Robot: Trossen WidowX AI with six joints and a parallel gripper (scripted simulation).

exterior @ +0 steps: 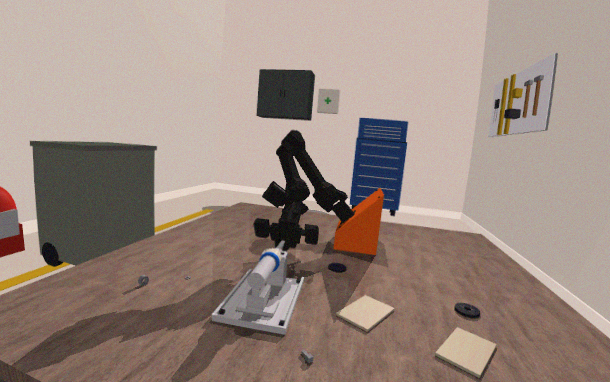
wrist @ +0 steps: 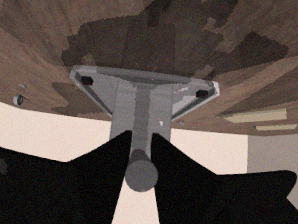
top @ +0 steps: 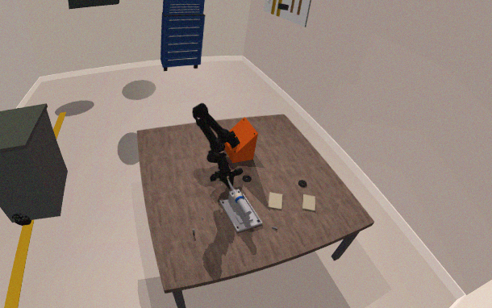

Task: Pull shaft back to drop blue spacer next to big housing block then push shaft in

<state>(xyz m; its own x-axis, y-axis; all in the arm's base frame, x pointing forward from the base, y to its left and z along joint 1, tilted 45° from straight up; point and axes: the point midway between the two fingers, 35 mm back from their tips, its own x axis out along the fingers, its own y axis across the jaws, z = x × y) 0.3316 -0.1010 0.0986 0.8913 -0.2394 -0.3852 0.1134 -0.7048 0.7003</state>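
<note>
Right now my gripper tip is 100 mm short of the blue spacer, 20 mm below it and 10 mm to the right of it. Also, from my gripper tip: grey fixture plate: 140 mm ahead, 20 mm to the left, 10 mm below; then bolt: 290 mm ahead, 160 mm to the left, 60 mm below.
</note>
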